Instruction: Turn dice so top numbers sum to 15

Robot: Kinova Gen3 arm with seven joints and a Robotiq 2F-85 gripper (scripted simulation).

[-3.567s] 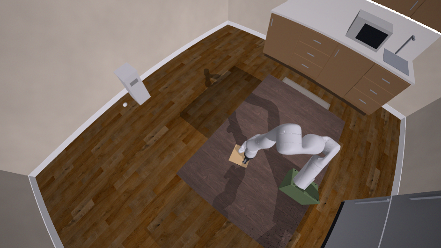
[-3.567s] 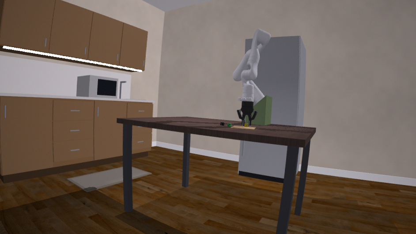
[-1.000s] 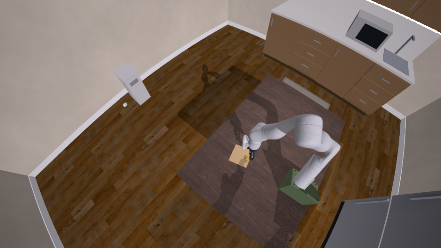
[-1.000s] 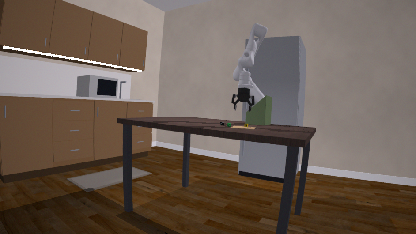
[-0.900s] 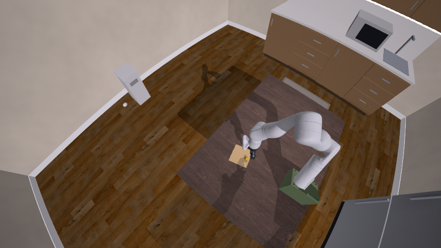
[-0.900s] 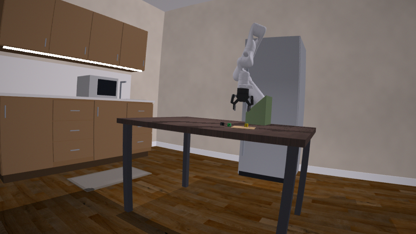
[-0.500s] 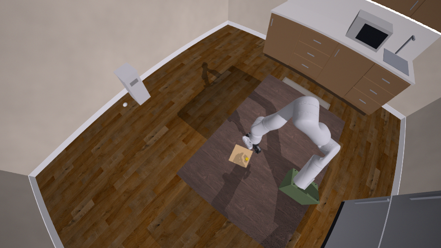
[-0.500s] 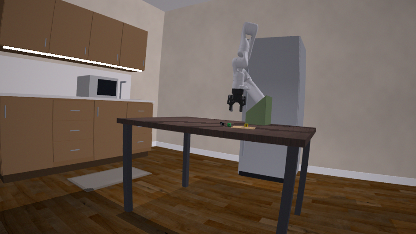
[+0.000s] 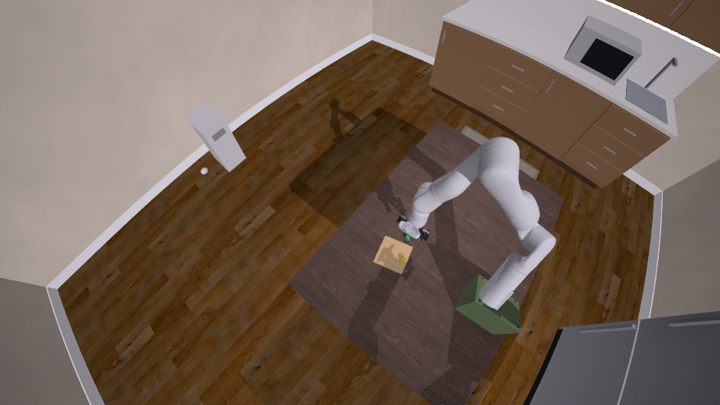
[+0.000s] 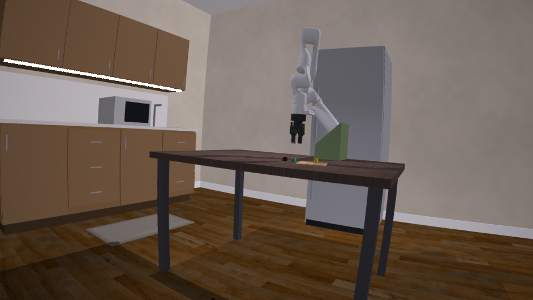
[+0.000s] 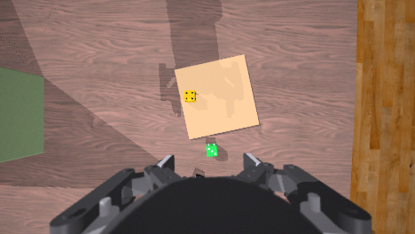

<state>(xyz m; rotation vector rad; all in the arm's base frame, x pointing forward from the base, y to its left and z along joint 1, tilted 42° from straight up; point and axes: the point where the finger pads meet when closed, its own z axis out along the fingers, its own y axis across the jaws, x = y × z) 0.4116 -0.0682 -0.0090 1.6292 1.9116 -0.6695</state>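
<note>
My gripper is now 90 mm above the green die, 10 mm to the left of it and 10 mm short of it. From my hand the other things lie so: black die (90 mm below, 70 mm to the right, 10 mm behind); then yellow die (90 mm to the left, 90 mm below, 40 mm behind); then tan mat (100 mm to the left, 100 mm below, 10 mm ahead).
</note>
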